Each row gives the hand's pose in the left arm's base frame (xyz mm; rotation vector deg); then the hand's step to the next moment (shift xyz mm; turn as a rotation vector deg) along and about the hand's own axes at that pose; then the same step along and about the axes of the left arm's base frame.
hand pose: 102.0 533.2 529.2 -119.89 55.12 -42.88
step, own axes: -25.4 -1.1 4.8 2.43 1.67 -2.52
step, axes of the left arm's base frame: -10.2 22.7 -7.2 -1.15 -3.64 0.66
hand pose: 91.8 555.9 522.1 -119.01 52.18 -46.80
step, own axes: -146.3 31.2 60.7 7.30 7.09 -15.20
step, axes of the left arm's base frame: -45.0 122.1 -95.6 -9.98 -14.66 4.49
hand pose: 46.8 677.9 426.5 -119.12 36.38 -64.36
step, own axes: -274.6 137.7 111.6 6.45 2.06 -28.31
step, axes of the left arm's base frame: -57.3 135.6 -291.8 -21.15 -15.18 13.02
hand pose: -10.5 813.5 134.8 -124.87 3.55 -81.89
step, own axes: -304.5 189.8 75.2 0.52 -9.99 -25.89
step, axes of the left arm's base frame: -22.9 -36.6 -364.1 -24.58 -1.98 12.73
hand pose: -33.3 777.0 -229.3 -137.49 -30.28 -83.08
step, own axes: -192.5 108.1 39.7 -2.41 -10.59 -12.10
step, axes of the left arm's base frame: -2.4 -110.5 -195.2 -15.28 3.93 3.92
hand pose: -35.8 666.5 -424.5 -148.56 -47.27 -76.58
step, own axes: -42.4 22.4 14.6 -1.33 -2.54 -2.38
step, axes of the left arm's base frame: 2.3 -31.7 -38.7 -3.64 0.80 0.03
